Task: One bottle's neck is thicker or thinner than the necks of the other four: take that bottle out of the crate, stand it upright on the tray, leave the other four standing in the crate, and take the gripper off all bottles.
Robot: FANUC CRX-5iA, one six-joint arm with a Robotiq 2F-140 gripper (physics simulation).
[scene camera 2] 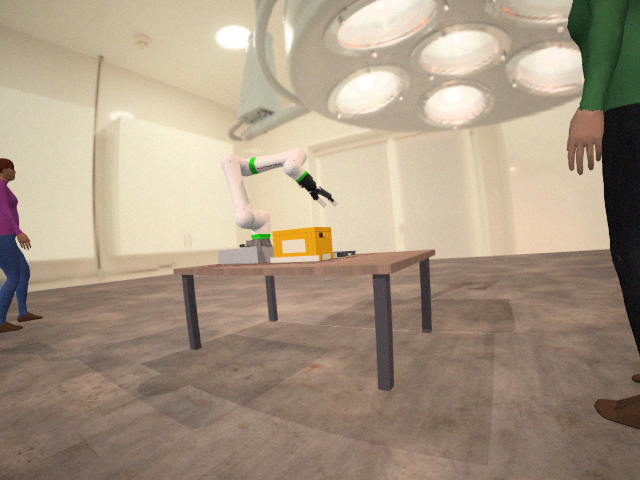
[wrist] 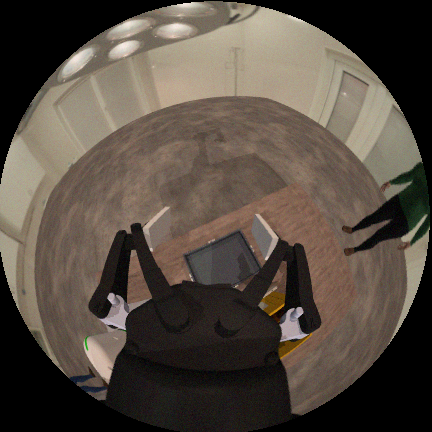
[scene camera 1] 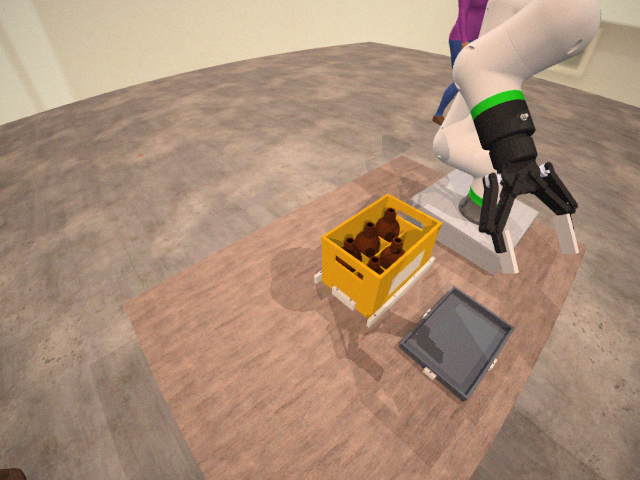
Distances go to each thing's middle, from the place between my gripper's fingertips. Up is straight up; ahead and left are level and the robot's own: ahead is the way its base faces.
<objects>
Now: hand 40 mm to the left of the dark grey tray point(scene camera 1: 457, 342) and 320 mm above it.
</objects>
